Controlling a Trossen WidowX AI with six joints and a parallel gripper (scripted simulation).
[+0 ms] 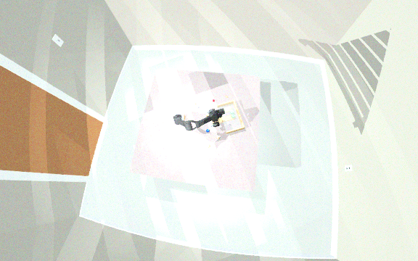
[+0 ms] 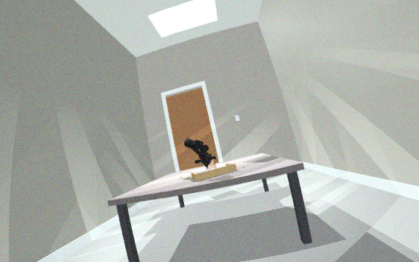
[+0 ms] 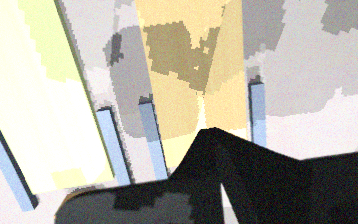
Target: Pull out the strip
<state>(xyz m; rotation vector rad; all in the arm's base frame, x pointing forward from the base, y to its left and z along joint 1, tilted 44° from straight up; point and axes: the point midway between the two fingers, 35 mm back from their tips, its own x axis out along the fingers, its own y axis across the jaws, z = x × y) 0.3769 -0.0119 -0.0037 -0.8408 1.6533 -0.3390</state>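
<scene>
My gripper tip is now 60 mm past the small blue thing, 110 mm to the left of it and 30 mm above it. Also, from my gripper tip: small red thing: 30 mm behind, 250 mm to the left, 20 mm below.
</scene>
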